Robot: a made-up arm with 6 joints. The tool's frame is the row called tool. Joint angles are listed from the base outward.
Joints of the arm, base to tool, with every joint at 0 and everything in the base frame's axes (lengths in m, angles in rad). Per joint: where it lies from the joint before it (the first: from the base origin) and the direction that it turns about. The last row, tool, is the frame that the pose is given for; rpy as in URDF.
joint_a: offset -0.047 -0.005 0.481 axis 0 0 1
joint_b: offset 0.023 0.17 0.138 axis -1 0 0
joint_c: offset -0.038 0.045 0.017 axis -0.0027 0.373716 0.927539
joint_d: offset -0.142 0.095 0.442 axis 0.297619 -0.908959 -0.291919
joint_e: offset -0.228 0.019 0.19 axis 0 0 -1
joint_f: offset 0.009 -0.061 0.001 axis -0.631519 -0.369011 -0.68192
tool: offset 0.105 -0.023 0.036 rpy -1.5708 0 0
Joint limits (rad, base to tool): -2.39..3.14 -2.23..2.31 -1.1..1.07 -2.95..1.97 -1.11..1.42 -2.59..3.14
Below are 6 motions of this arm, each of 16 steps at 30 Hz.
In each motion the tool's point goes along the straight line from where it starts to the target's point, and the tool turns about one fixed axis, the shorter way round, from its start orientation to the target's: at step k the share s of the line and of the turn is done. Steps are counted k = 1, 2, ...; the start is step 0. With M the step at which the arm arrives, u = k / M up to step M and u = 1 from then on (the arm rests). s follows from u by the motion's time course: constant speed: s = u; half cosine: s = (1 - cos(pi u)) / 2; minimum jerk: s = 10 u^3 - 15 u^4 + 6 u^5.
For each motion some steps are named. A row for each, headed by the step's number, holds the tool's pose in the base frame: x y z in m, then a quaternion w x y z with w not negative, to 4 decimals.
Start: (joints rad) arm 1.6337 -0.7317 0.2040 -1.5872 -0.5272 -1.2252
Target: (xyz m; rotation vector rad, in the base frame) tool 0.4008 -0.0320 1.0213 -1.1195 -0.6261 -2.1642
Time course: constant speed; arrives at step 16
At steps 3, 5, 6, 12, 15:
3: 0.0521 -0.0530 1.2227 0.4595 -0.1566 -0.2192 -0.8464
5: 0.1057 -0.0498 1.1917 0.4387 -0.1993 -0.2233 -0.8473
6: 0.1326 -0.0482 1.1762 0.4279 -0.2205 -0.2252 -0.8471
12: 0.2935 -0.0385 1.0833 0.3584 -0.3445 -0.2337 -0.8356
15: 0.3740 -0.0336 1.0368 0.3207 -0.4040 -0.2362 -0.8235

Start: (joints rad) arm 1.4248 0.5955 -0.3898 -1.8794 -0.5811 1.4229
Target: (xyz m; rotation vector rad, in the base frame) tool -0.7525 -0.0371 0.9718 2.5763 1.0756 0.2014
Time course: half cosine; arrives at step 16
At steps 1, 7, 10, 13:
1: -0.7263 0.2177 0.9379 0.2330 0.8120 0.4686 -0.2586
7: -0.7367 0.1167 0.9514 0.2114 0.8632 0.4397 -0.1296
10: -0.7443 0.0423 0.9612 0.1927 0.8897 0.4126 -0.0328
13: -0.7503 -0.0154 0.9689 0.1767 0.9034 0.3884 0.0426

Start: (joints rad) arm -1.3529 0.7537 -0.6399 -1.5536 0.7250 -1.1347
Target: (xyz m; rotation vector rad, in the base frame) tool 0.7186 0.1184 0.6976 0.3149 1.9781 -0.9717
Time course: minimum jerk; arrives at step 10
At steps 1, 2, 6, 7, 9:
1: 0.6675 0.1982 0.9474 0.4579 -0.0339 0.8195 -0.3430
2: 0.6701 0.1942 0.9350 0.4574 -0.0259 0.8189 -0.3457
6: 0.7022 0.1440 0.7776 0.4484 0.0756 0.8068 -0.3772
7: 0.7102 0.1315 0.7387 0.4454 0.1006 0.8024 -0.3843
9: 0.7182 0.1191 0.6998 0.4420 0.1255 0.7974 -0.3912

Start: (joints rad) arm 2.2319 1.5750 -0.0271 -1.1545 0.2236 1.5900
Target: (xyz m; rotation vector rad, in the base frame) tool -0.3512 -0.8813 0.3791 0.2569 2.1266 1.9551
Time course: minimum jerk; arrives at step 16
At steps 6, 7, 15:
6: -0.6825 -0.6731 0.4140 0.2020 0.2197 0.6353 0.7122
7: -0.6328 -0.7044 0.4088 0.1902 0.2003 0.6507 0.7073
15: -0.3522 -0.8807 0.3792 0.1207 0.0883 0.7277 0.6694

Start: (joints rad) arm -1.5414 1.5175 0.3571 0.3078 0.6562 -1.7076
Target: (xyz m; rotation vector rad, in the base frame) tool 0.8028 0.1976 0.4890 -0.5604 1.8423 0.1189
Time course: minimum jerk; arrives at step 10
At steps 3, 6, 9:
3: 0.7689 0.2846 0.6039 0.6809 -0.4115 0.6002 -0.0821
6: 0.7899 0.2306 0.5326 0.6189 -0.3078 0.7226 0.0002
9: 0.8025 0.1985 0.4902 0.5711 -0.2406 0.7832 0.0493

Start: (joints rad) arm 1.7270 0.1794 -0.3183 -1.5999 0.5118 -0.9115
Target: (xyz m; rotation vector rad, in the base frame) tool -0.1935 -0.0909 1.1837 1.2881 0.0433 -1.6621
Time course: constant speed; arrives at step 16
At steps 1, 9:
1: -0.4884 -0.0790 1.1884 0.0268 -0.7245 0.0427 0.6874
9: -0.3311 -0.0853 1.1859 0.2621 0.6477 -0.0109 -0.7153

